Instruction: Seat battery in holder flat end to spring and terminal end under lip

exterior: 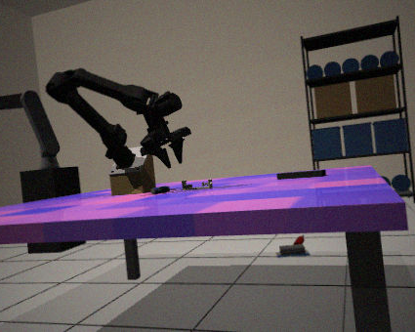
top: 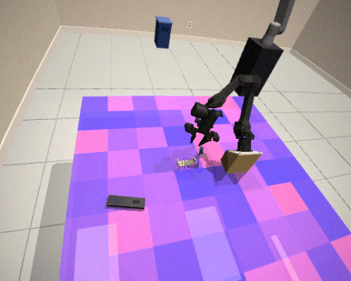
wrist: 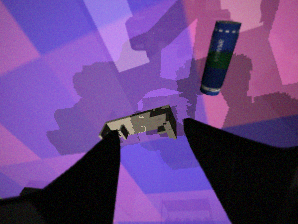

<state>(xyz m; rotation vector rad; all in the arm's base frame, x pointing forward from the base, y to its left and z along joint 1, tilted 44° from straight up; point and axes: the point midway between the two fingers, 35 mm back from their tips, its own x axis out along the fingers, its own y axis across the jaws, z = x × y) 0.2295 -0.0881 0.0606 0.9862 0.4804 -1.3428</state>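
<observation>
Right now my gripper tip is 7 cm above the battery and 6 cm past it. Also, from my gripper tip: dark remote control: 37 cm ahead, 22 cm to the left, 7 cm below.
</observation>
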